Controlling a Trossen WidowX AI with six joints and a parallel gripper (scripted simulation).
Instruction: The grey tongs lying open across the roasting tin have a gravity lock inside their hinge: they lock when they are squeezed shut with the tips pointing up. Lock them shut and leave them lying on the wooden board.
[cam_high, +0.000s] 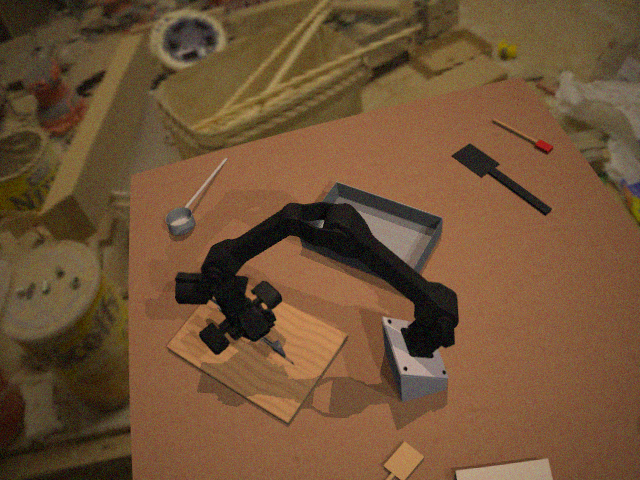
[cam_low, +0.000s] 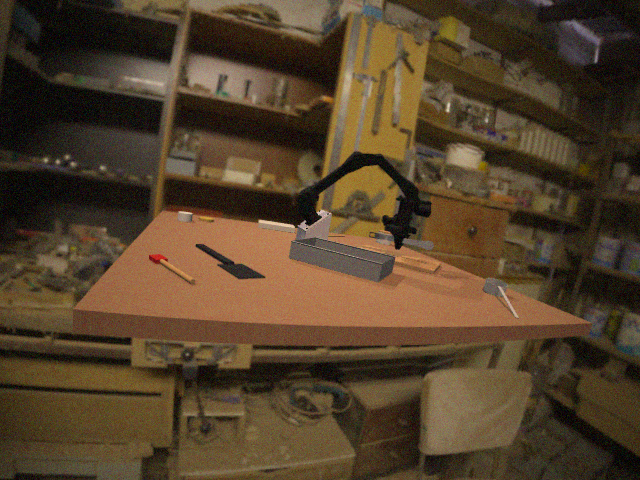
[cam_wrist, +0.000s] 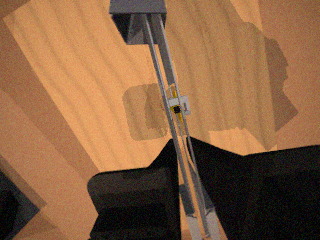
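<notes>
Right now the wooden board is 40 mm below my gripper tip. Also, from my gripper tip: grey roasting tin 340 mm to the right, 200 mm ahead, 20 mm below; yellow slider 40 mm above, 30 mm to the right, 30 mm behind; black spatula 730 mm to the right, 300 mm ahead, 40 mm below.
</notes>
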